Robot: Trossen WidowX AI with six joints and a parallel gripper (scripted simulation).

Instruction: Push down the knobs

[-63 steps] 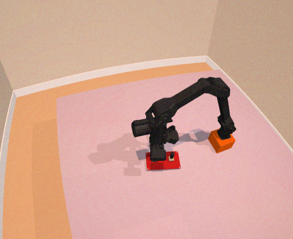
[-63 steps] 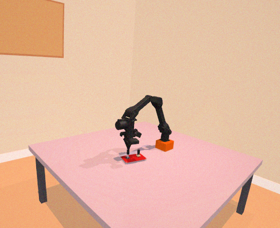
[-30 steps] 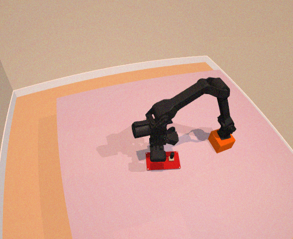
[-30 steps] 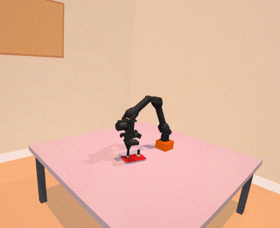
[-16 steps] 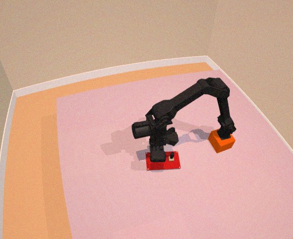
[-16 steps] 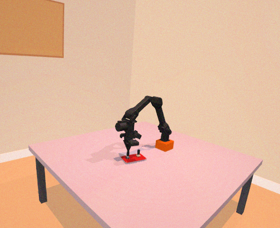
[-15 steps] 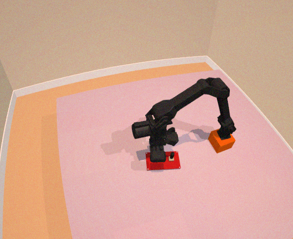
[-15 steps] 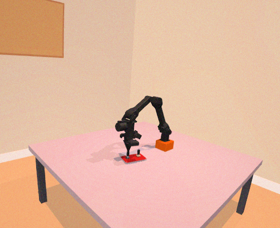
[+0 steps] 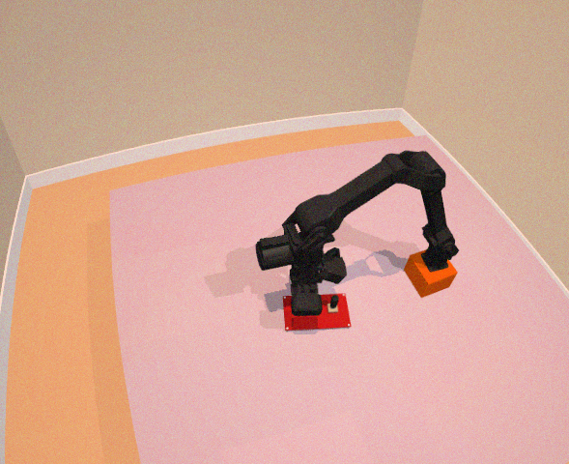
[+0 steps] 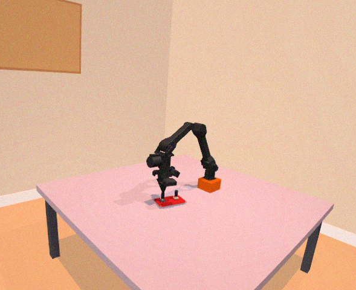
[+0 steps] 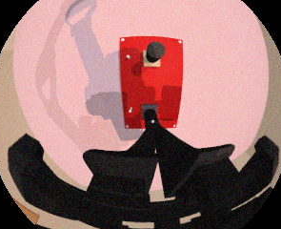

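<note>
Now: gripper tip 1 cm above the black knob.
</note>
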